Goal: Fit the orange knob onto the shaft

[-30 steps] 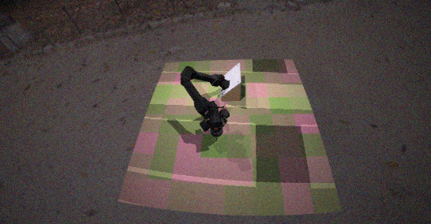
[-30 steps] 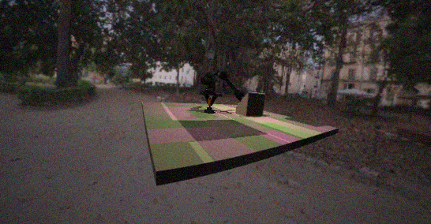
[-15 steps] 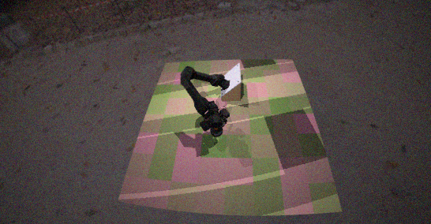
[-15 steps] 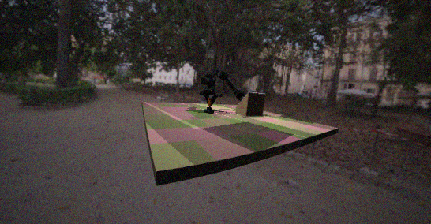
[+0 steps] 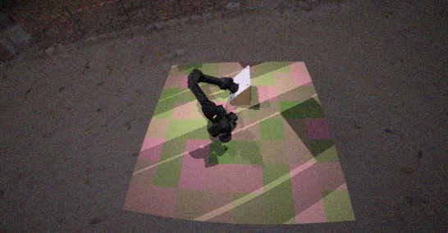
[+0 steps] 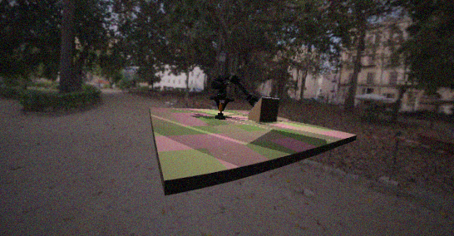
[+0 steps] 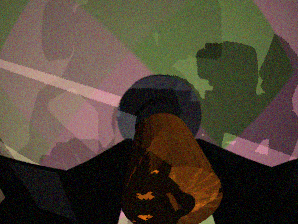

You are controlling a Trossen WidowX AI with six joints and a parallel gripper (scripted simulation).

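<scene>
Now: gripper tip 4 cm above the round dark pedestal. Also, from my gripper tip: orange knob (2 cm above).
</scene>
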